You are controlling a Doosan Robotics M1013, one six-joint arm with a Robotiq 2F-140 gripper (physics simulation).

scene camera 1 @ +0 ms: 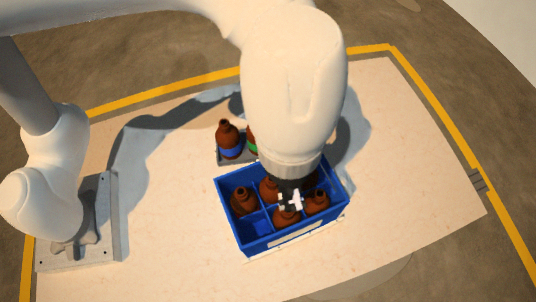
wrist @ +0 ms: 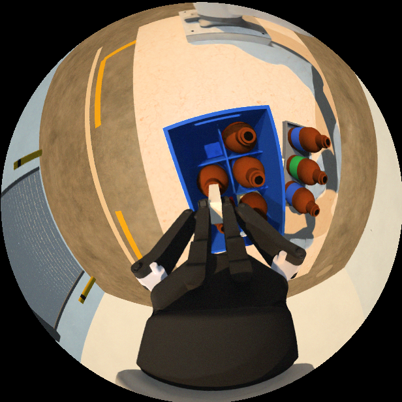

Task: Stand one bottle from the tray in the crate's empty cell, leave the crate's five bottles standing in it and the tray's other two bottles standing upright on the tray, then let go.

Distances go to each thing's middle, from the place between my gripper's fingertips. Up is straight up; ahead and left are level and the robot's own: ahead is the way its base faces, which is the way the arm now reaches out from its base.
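The green-banded bottle (wrist: 306, 170) is 100 mm below my hand, and it's also 20 mm ahead of my hand and 270 mm to the left of it.
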